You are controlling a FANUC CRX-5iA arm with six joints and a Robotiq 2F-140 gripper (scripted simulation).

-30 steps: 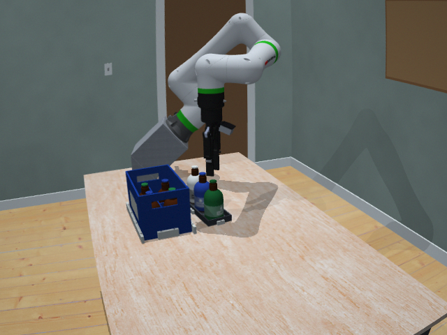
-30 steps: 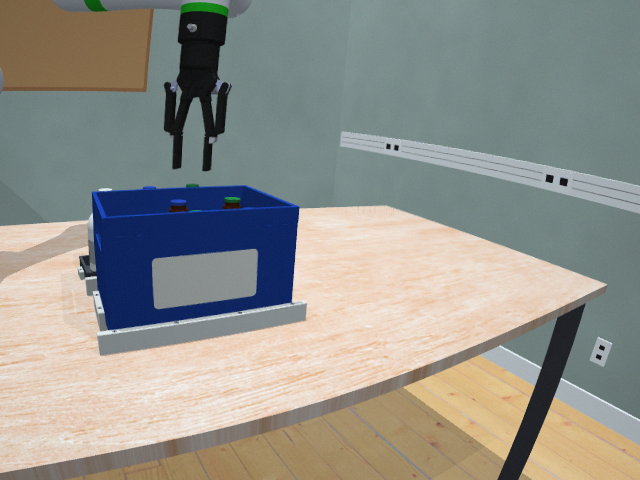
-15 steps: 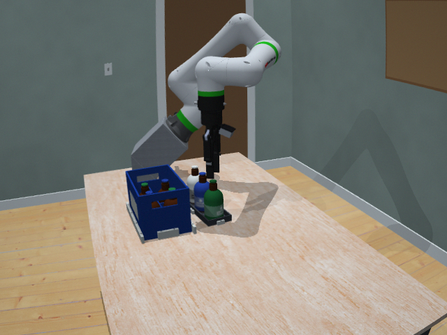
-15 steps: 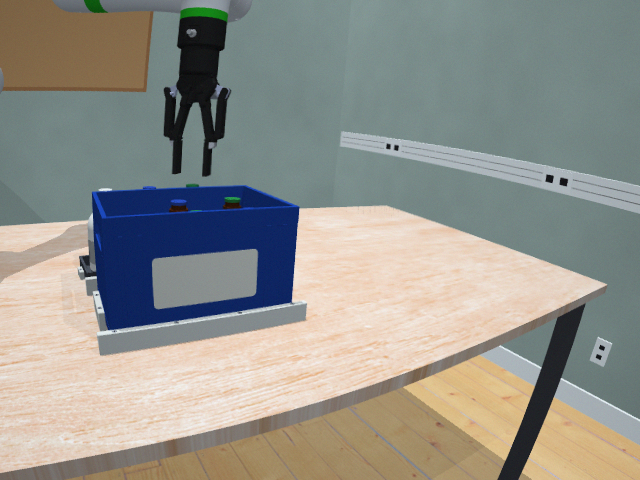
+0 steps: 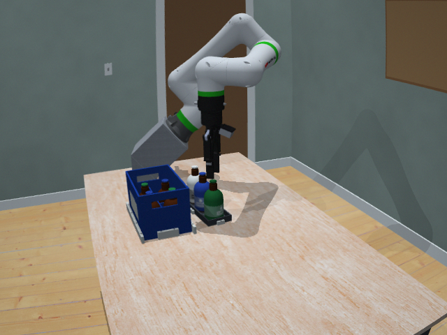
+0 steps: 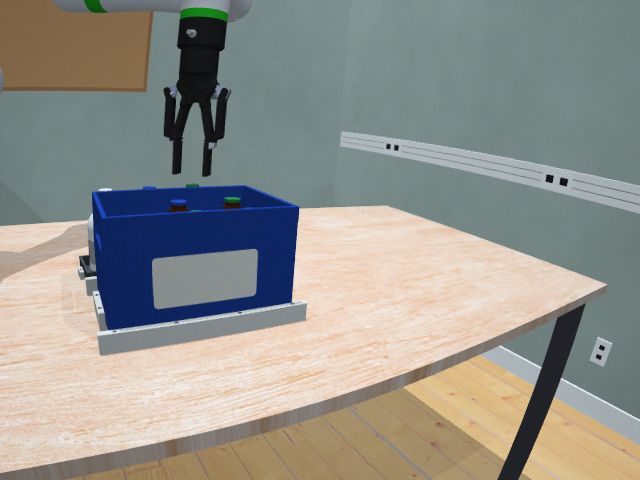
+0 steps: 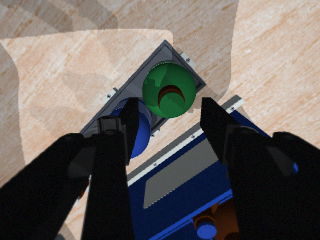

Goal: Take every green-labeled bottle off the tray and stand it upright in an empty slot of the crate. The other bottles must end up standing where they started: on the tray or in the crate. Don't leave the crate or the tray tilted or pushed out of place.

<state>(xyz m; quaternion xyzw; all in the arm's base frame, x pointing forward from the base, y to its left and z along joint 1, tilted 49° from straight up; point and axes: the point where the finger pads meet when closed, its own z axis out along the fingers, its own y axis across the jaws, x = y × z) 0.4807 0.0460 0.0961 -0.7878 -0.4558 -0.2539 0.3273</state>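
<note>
Right now the green-labeled bottle is 13 cm below my hand. Round my hand: white-labeled bottle 17 cm behind, 13 cm below, 5 cm to the right; blue-labeled bottle 13 cm below, 8 cm behind, 3 cm to the right; black tray 20 cm below, 8 cm behind, 3 cm to the right.
</note>
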